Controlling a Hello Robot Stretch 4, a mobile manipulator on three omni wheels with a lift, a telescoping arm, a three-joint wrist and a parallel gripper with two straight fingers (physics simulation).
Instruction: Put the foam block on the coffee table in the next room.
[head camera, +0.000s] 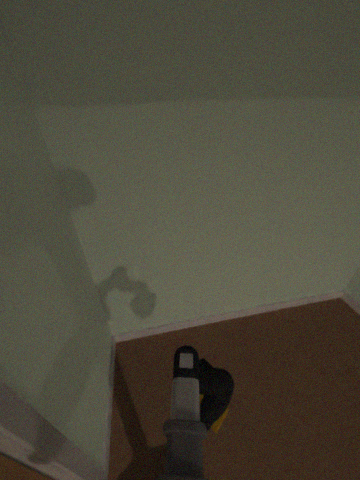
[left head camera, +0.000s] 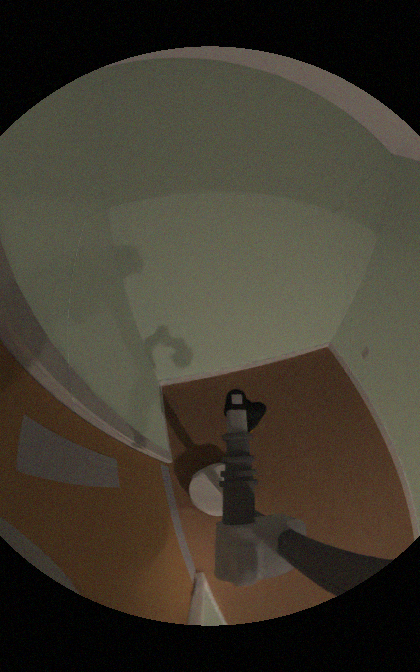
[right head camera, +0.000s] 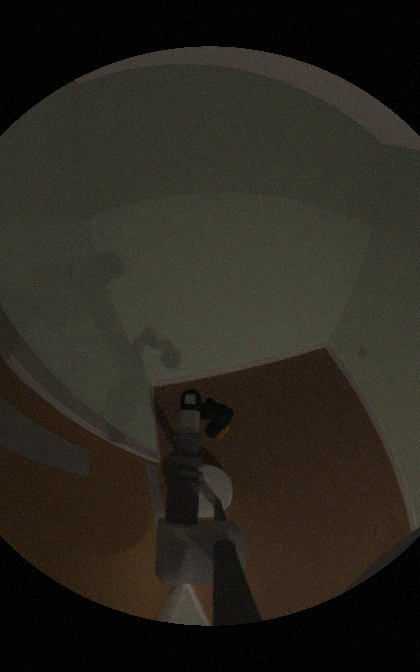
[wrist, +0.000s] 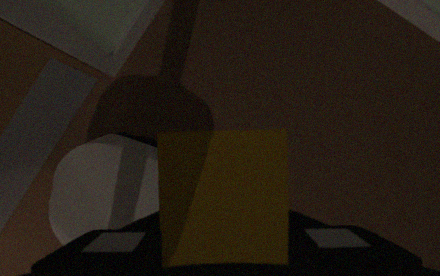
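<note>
The yellow foam block (wrist: 225, 197) is held between the two dark fingers in the wrist view, with a shadow across its left part. Small yellow parts of the block (head camera: 219, 421) (right head camera: 223, 432) also show at the gripper in the head and right head views. My gripper (wrist: 223, 224) is shut on the block, high above the brown floor. In the left head view the dark gripper (left head camera: 256, 415) shows beside the wrist and mostly hides the block. The coffee table does not show in these views.
A pale green wall (head camera: 215, 215) (left head camera: 240, 280) (right head camera: 235, 280) stands ahead, meeting the brown floor (head camera: 280, 390) at a light baseboard. A wall end with light trim (left head camera: 125, 440) is close on the left. A grey strip (left head camera: 177, 515) crosses the floor beside it. My white round base (wrist: 85, 190) is below.
</note>
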